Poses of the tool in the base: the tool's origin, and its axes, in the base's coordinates. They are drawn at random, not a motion.
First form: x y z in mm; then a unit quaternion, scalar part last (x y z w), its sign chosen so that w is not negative.
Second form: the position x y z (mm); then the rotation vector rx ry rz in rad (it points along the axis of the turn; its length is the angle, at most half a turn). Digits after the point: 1 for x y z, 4 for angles.
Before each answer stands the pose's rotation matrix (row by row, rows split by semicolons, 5 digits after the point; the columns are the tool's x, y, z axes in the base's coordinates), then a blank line. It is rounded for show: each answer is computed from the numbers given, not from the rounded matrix.
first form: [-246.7 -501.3 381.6 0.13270 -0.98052 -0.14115 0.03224]
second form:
-0.96270 -0.25113 -0.10069; -0.26933 0.92493 0.26825; 0.02576 0.28536 -0.95807

[-246.7 -501.3 381.6 0.4085 -3.0187 -0.4346]
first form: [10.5 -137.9 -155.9 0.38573 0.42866 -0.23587 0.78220]
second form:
0.52124 0.69968 0.48863; -0.03830 0.59116 -0.80565; -0.85255 0.40122 0.33493

[10.5 -137.9 -155.9 0.8328 0.9255 -0.5093]
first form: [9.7 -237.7 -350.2 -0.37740 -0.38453 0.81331 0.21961]
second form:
-0.61868 -0.06698 -0.78278; 0.64747 -0.60781 -0.45972; -0.44499 -0.79125 0.41941

[9.7 -237.7 -350.2 -1.0440 -1.0637 2.2499]
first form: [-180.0 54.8 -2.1 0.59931 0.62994 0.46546 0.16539]
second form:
-0.22695 0.60109 0.76628; 0.90902 -0.15165 0.38818; 0.34954 0.78466 -0.51199

[-180.0 54.8 -2.1 1.7071 1.7944 1.3259]
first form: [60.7 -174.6 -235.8 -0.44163 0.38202 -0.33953 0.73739]
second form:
0.47756 0.16331 0.86329; -0.83815 0.37937 0.39189; -0.26350 -0.91072 0.31805

[60.7 -174.6 -235.8 -0.9697 0.8388 -0.7455]
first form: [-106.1 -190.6 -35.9 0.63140 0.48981 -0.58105 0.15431]
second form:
-0.15505 0.79785 -0.58258; 0.43920 -0.47255 -0.76406; -0.88491 -0.37434 -0.27715

[-106.1 -190.6 -35.9 1.8096 1.4038 -1.6653]
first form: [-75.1 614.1 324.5 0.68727 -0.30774 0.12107 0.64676]
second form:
0.78128 -0.57961 -0.23165; -0.26639 0.02600 -0.96351; 0.56448 0.81448 -0.13409

[-75.1 614.1 324.5 1.5634 -0.7000 0.2754]
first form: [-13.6 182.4 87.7 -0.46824 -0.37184 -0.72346 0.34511]
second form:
-0.32331 0.84756 0.42085; -0.15112 -0.48527 0.86120; 0.93415 0.21483 0.28498

[-13.6 182.4 87.7 -1.2157 -0.9654 -1.8784]
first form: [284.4 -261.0 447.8 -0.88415 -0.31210 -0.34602 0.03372]
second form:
0.56573 0.57523 0.59082; 0.52855 -0.80291 0.27561; 0.63292 0.15636 -0.75826

[284.4 -261.0 447.8 -2.7196 -0.9600 -1.0643]
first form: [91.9 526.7 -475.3 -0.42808 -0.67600 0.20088 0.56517]
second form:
0.00534 0.35170 -0.93610; 0.80583 0.55279 0.21229; 0.59213 -0.75547 -0.28046

[91.9 526.7 -475.3 -1.0068 -1.5899 0.4725]
